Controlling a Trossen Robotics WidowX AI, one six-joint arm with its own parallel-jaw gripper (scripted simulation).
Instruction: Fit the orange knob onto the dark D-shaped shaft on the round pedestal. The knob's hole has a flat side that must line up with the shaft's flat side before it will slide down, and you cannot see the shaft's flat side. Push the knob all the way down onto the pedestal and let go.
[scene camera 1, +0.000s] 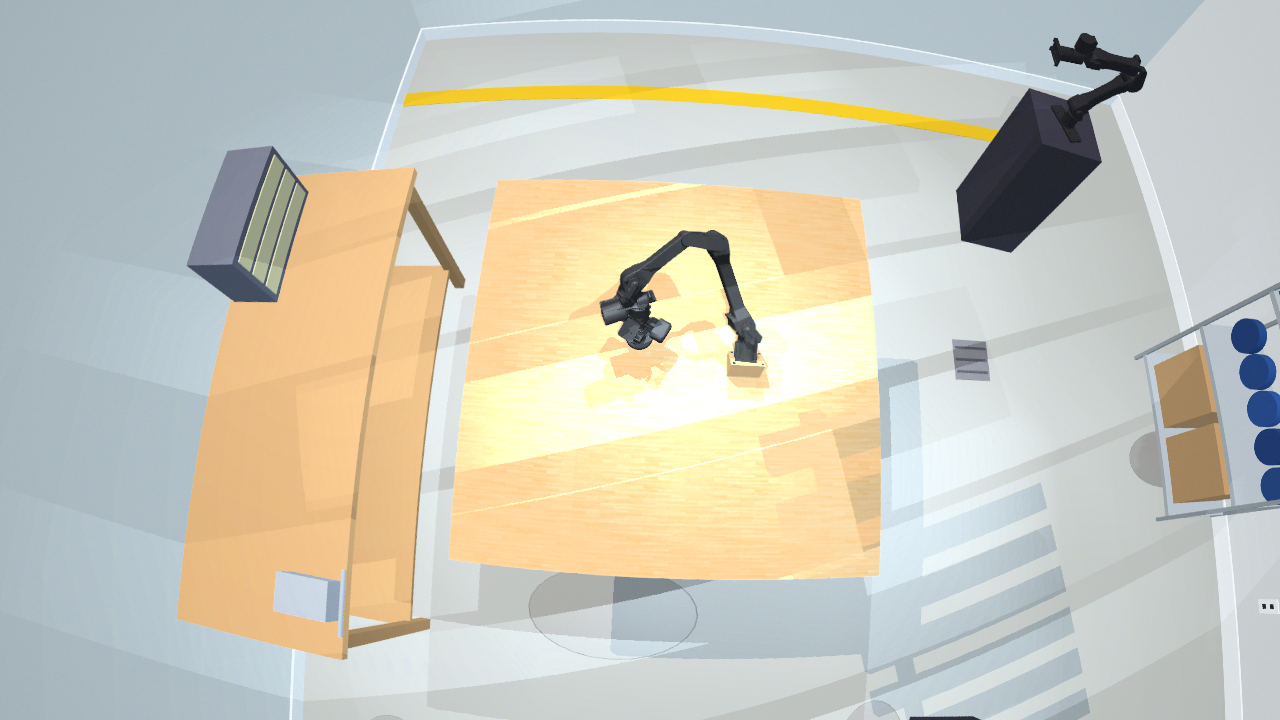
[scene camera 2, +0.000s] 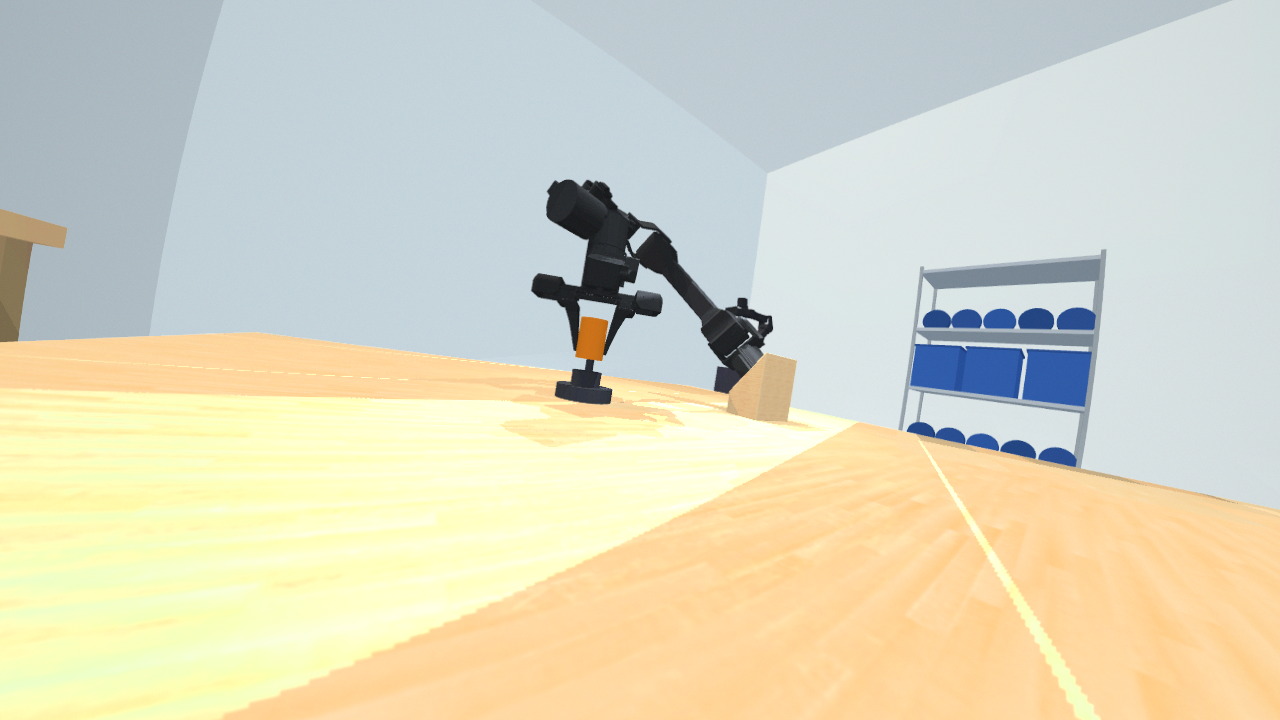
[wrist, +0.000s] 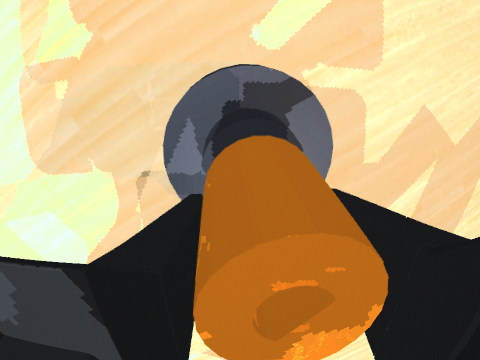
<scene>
my gripper: scene camera 1; scene camera 2; wrist 263, 204
same spot on my gripper: (scene camera 1: 633, 330) = (scene camera 2: 615, 260)
</scene>
